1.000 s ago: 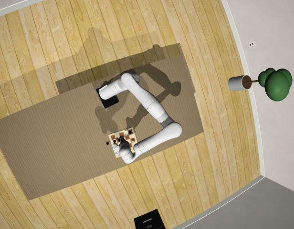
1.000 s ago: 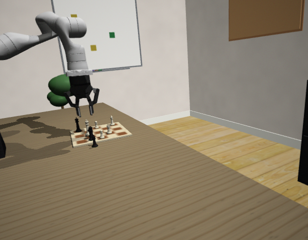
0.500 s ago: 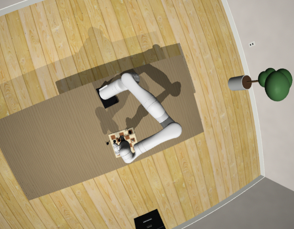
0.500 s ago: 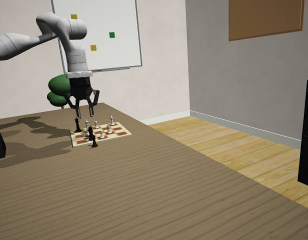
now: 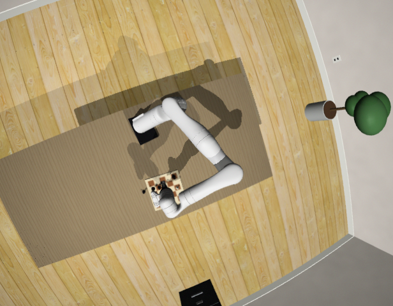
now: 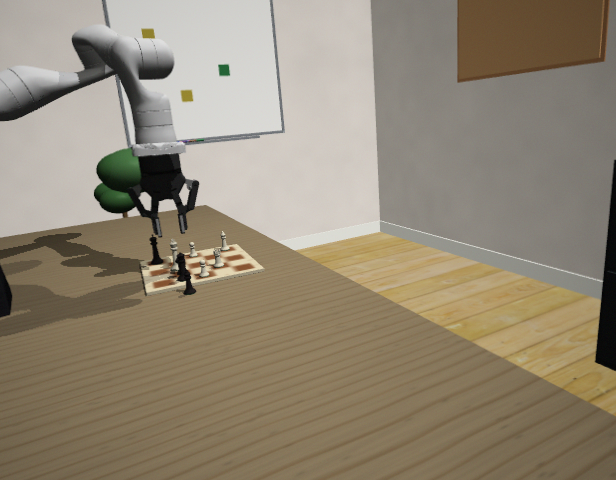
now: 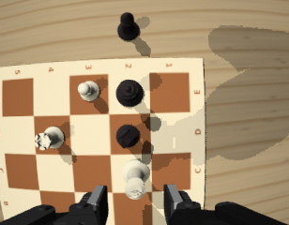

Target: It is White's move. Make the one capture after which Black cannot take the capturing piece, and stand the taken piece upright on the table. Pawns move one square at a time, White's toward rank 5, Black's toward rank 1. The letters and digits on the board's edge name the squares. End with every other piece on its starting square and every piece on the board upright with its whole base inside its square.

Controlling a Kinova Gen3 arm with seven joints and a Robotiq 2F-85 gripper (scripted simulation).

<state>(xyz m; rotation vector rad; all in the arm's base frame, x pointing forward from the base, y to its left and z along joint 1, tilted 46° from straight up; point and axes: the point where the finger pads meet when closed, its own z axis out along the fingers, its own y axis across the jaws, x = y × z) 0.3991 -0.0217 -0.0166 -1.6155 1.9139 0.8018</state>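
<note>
My hand is 6 cm above the tall white piece. From my hand the other things lie so: black pawn: 14 cm to the right, 7 cm below, 2 cm behind; tall black piece: 8 cm to the left, 6 cm below, 2 cm behind; chessboard: 9 cm below, 4 cm ahead, 1 cm to the right.
</note>
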